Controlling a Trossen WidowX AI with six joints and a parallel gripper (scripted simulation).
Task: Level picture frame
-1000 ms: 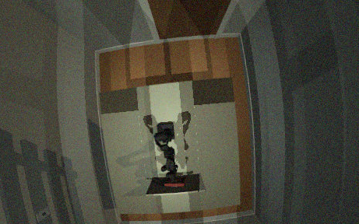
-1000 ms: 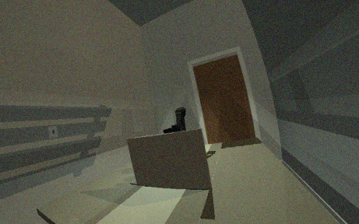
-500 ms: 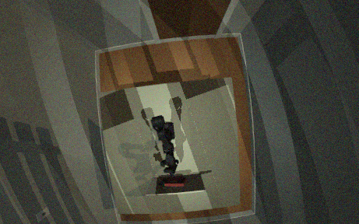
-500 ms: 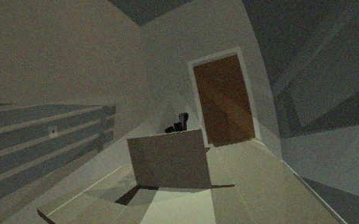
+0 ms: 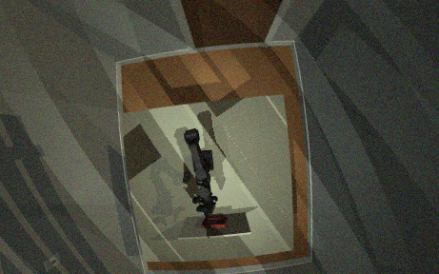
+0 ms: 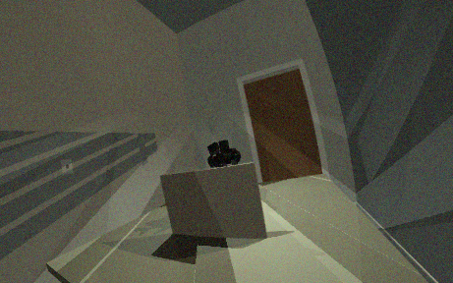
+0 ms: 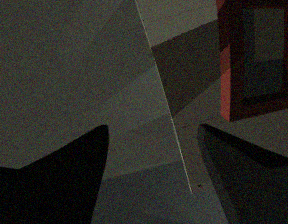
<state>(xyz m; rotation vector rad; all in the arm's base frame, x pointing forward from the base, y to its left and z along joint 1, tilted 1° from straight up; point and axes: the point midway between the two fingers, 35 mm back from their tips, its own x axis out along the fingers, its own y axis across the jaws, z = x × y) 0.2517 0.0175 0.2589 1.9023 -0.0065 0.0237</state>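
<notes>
The picture frame lies 16 cm below my gripper tip, 13 cm ahead of it and 1 cm to the left of it. From my gripper tip the other things lie so: wall panel (17 cm below, 14 cm ahead, 1 cm to the left).
</notes>
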